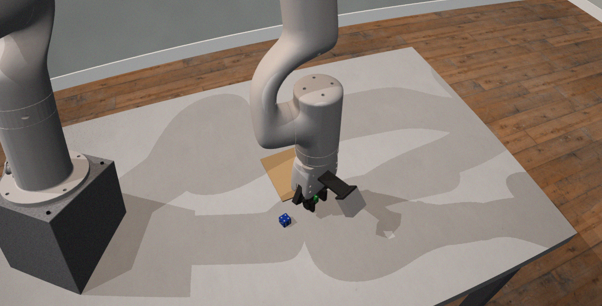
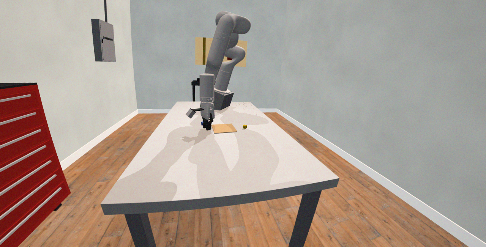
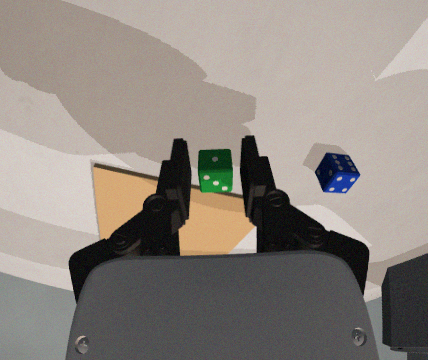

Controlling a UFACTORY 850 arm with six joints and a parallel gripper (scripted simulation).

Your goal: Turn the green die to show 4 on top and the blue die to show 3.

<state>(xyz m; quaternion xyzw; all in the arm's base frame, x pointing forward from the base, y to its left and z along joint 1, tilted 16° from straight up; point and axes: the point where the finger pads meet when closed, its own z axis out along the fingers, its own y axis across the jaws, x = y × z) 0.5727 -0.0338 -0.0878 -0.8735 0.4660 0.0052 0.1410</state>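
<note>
Right now the green die is 10 mm to the left of my hand and 10 mm below it. Round my hand: blue die (80 mm behind, 40 mm to the right, 10 mm below); tan mat (100 mm to the left, 20 mm below, 20 mm behind); yellow die (240 mm to the left, 30 mm behind, 10 mm below).
</note>
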